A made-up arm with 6 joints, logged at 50 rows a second.
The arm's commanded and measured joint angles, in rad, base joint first. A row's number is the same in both.
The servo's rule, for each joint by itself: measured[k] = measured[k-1] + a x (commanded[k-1-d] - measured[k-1]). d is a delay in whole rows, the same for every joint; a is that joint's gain. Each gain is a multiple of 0.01, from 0.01 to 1. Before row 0 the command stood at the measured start. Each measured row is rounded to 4 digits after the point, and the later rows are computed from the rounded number. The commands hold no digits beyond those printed.
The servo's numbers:
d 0
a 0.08 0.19 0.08 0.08 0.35 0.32
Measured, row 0:
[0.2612 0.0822 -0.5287 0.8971 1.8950 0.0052]
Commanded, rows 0 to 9:
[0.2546 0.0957 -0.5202 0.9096 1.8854 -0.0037]
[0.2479 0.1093 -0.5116 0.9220 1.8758 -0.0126]
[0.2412 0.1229 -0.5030 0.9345 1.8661 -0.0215]
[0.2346 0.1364 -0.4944 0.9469 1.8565 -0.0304]
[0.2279 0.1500 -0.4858 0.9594 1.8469 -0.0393]
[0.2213 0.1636 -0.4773 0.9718 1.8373 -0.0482]
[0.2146 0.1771 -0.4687 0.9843 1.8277 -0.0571]
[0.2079 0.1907 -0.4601 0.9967 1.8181 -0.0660]
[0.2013 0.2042 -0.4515 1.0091 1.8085 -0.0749]
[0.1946 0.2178 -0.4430 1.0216 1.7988 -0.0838]
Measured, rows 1 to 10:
[0.2607 0.0848 -0.5280 0.8981 1.8916 0.0024]
[0.2597 0.0895 -0.5267 0.9000 1.8861 -0.0024]
[0.2582 0.0958 -0.5248 0.9028 1.8791 -0.0085]
[0.2563 0.1035 -0.5224 0.9063 1.8712 -0.0155]
[0.2540 0.1123 -0.5195 0.9105 1.8627 -0.0231]
[0.2514 0.1220 -0.5161 0.9154 1.8538 -0.0311]
[0.2485 0.1325 -0.5123 0.9209 1.8447 -0.0394]
[0.2453 0.1436 -0.5081 0.9270 1.8354 -0.0479]
[0.2418 0.1551 -0.5036 0.9336 1.8260 -0.0565]
[0.2380 0.1670 -0.4988 0.9406 1.8165 -0.0652]

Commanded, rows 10 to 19:
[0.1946 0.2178 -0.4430 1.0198 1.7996 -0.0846]
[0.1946 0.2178 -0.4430 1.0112 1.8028 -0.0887]
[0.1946 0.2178 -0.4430 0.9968 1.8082 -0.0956]
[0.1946 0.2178 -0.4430 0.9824 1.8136 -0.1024]
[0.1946 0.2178 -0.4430 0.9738 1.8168 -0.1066]
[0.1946 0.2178 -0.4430 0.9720 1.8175 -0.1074]
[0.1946 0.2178 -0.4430 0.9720 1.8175 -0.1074]
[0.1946 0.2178 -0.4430 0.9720 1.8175 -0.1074]
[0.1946 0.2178 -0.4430 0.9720 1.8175 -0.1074]
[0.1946 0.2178 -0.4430 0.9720 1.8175 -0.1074]
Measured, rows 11 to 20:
[0.2345 0.1767 -0.4943 0.9469 1.8106 -0.0714]
[0.2313 0.1845 -0.4902 0.9520 1.8079 -0.0769]
[0.2284 0.1908 -0.4864 0.9556 1.8080 -0.0829]
[0.2257 0.1959 -0.4829 0.9577 1.8100 -0.0891]
[0.2232 0.2001 -0.4797 0.9590 1.8124 -0.0947]
[0.2209 0.2035 -0.4768 0.9600 1.8142 -0.0988]
[0.2188 0.2062 -0.4741 0.9610 1.8154 -0.1016]
[0.2169 0.2084 -0.4716 0.9619 1.8161 -0.1035]
[0.2151 0.2102 -0.4693 0.9627 1.8166 -0.1047]
[0.2135 0.2116 -0.4672 0.9634 1.8169 -0.1056]

